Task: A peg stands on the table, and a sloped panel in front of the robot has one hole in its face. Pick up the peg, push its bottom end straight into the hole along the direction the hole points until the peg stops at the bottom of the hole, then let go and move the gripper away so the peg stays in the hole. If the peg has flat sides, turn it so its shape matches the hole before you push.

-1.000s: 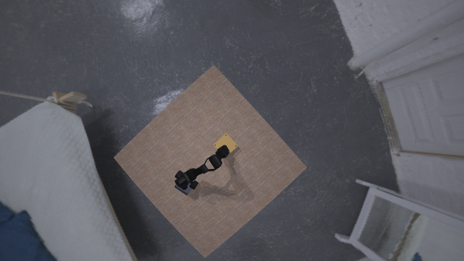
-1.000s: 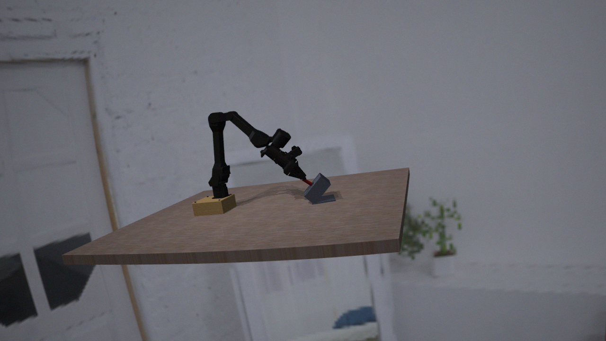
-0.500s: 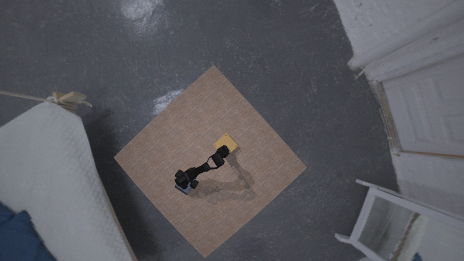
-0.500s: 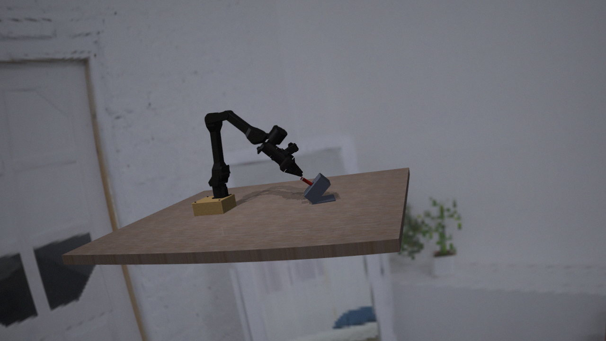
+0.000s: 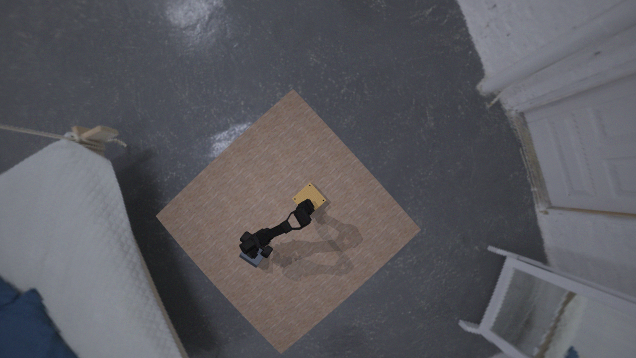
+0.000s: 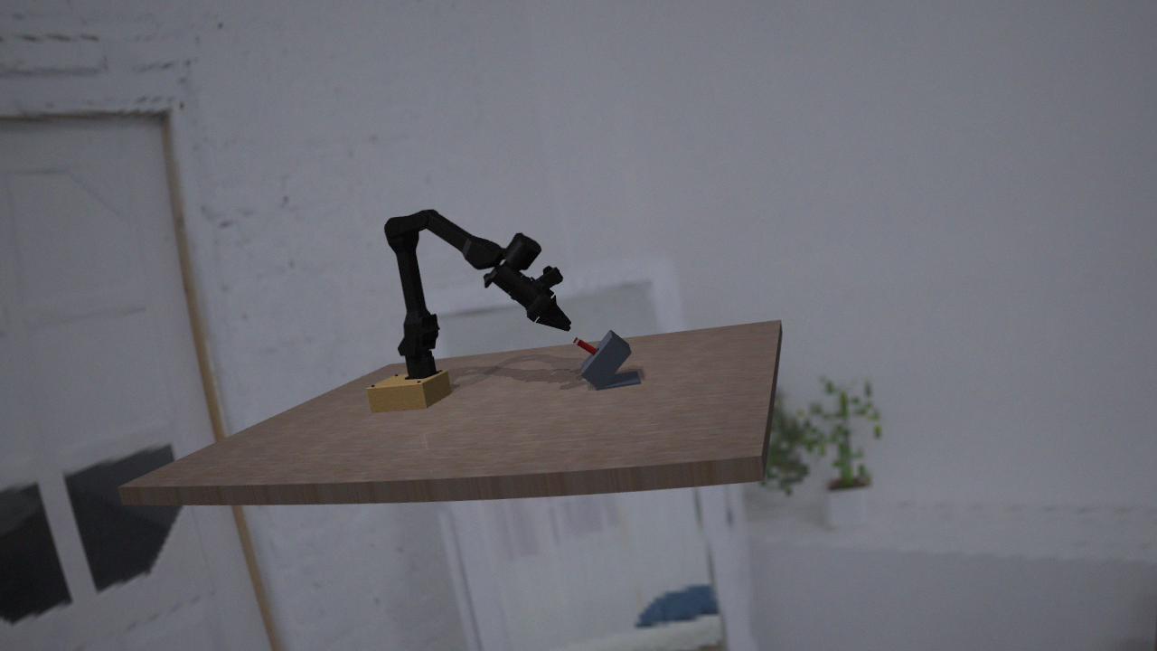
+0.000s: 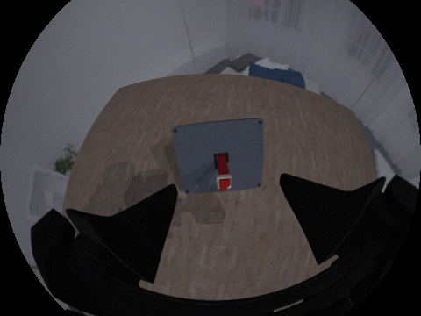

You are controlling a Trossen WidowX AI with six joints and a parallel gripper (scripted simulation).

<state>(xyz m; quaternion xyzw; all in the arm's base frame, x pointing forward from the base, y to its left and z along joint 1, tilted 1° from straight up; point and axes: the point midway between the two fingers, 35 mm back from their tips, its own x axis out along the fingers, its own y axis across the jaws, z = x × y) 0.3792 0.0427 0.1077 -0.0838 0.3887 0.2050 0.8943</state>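
Right now the red peg is 5 cm below my gripper tip, 2 cm ahead of it and 1 cm to the left of it. Also, from my gripper tip: grey sloped panel (9 cm below, 6 cm ahead, 3 cm to the left).
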